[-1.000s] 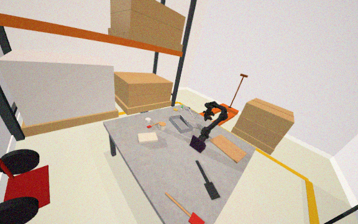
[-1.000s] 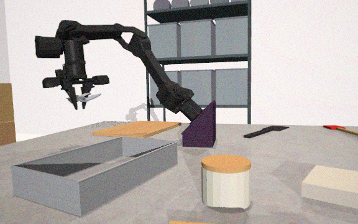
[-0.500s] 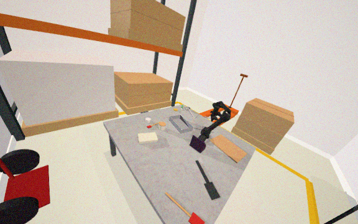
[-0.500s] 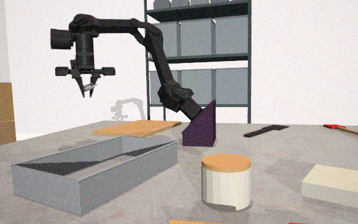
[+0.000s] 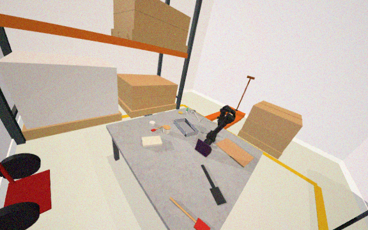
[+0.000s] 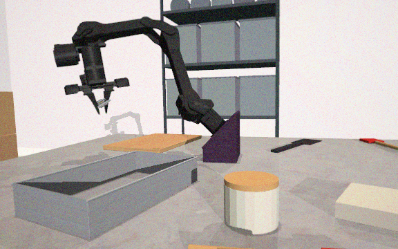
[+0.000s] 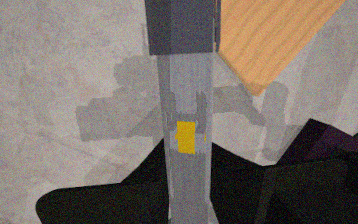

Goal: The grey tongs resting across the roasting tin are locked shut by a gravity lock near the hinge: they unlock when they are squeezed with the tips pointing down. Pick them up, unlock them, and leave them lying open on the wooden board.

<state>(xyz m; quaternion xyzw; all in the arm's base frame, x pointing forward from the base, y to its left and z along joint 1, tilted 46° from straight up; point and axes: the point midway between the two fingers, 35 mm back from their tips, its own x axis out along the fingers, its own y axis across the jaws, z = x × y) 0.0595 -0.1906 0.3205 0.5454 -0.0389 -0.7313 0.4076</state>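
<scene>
The wooden board lies 28 cm behind my gripper tip, 13 cm below it and 7 cm to the left of it. From my gripper tip the other things lie so: yellow lock piece 4 cm above, 2 cm to the right, 2 cm behind; grey roasting tin 32 cm ahead, 21 cm to the left, 11 cm below; cork-lidded jar 47 cm to the left, 40 cm ahead, 11 cm below.
</scene>
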